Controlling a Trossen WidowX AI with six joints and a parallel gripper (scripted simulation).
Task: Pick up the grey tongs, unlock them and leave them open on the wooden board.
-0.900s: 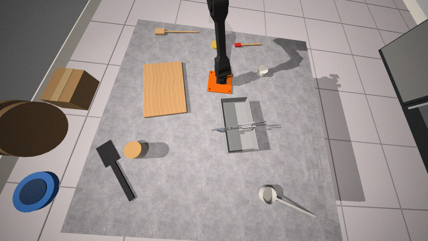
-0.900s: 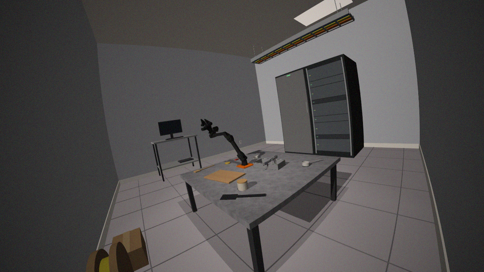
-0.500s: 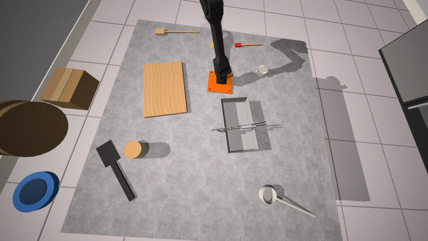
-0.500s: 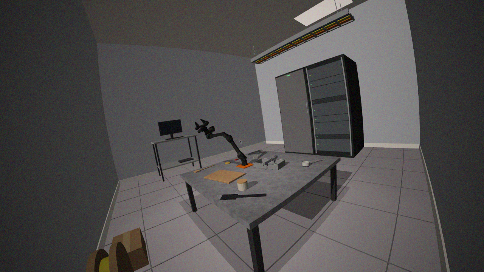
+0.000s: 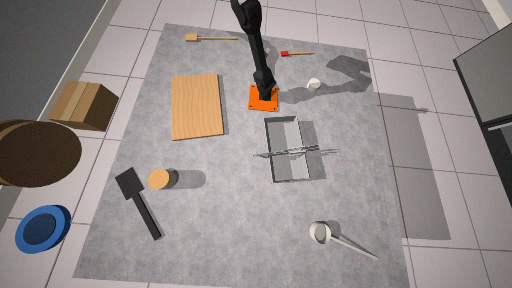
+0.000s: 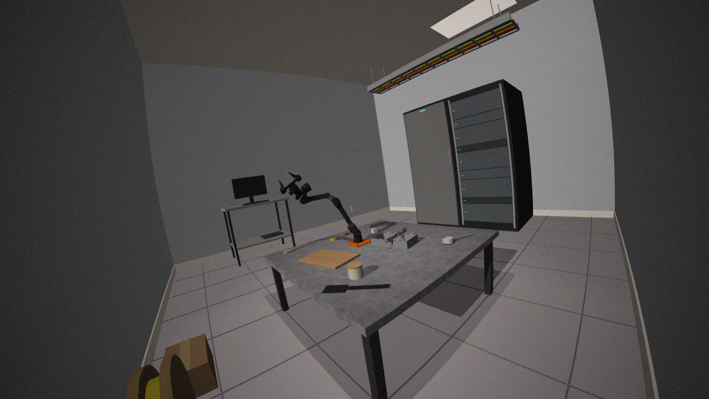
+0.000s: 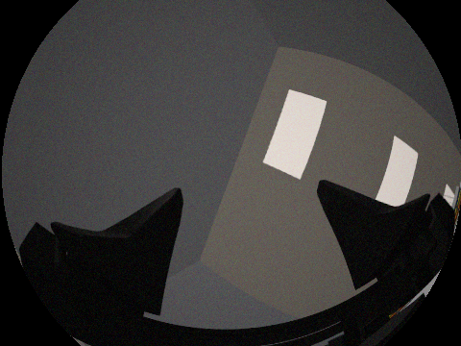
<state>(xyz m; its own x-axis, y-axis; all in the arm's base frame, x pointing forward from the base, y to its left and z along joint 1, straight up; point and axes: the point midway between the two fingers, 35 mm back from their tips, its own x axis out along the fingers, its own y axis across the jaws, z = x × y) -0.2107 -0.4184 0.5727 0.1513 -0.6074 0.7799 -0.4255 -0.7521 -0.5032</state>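
Now: gripper tip 51 cm short of the grey roasting tin, 53 cm to the right of it and 58 cm above it. Round my gripper tip: red-headed tool: 10 cm behind, 61 cm to the left, 60 cm below; yellow disc: 8 cm behind, 40 cm to the left, 60 cm below; wooden board: 29 cm ahead, 9 cm to the left, 60 cm below.
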